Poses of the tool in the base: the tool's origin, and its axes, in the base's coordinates. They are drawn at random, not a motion.
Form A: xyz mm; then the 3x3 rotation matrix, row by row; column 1 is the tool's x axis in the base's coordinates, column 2 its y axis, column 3 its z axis. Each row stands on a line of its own.
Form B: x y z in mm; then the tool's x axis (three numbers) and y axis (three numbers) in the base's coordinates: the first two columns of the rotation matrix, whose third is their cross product. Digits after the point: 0 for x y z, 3 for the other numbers. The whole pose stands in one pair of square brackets.
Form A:
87 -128 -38
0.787 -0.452 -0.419
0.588 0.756 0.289
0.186 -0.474 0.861
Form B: [87 -128 -38 0.787 0.588 0.186 -0.452 0.756 -0.474]
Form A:
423 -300 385
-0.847 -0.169 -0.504
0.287 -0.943 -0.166
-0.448 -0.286 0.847
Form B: [423 -300 385 -0.847 0.287 -0.448 -0.169 -0.943 -0.286]
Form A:
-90 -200 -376
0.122 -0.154 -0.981
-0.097 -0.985 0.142
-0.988 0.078 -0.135
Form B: [-90 -200 -376 0.122 -0.097 -0.988 -0.154 -0.985 0.078]
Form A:
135 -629 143
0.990 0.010 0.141
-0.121 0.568 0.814
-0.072 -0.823 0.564
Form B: [135 -629 143 0.990 -0.121 -0.072 0.010 0.568 -0.823]
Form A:
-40 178 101
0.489 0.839 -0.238
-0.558 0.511 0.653
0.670 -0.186 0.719
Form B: [-40 178 101 0.489 -0.558 0.670 0.839 0.511 -0.186]
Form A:
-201 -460 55
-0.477 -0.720 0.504
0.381 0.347 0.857
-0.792 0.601 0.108
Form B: [-201 -460 55 -0.477 0.381 -0.792 -0.720 0.347 0.601]
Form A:
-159 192 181
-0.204 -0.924 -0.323
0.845 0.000 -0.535
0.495 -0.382 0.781
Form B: [-159 192 181 -0.204 0.845 0.495 -0.924 0.000 -0.382]
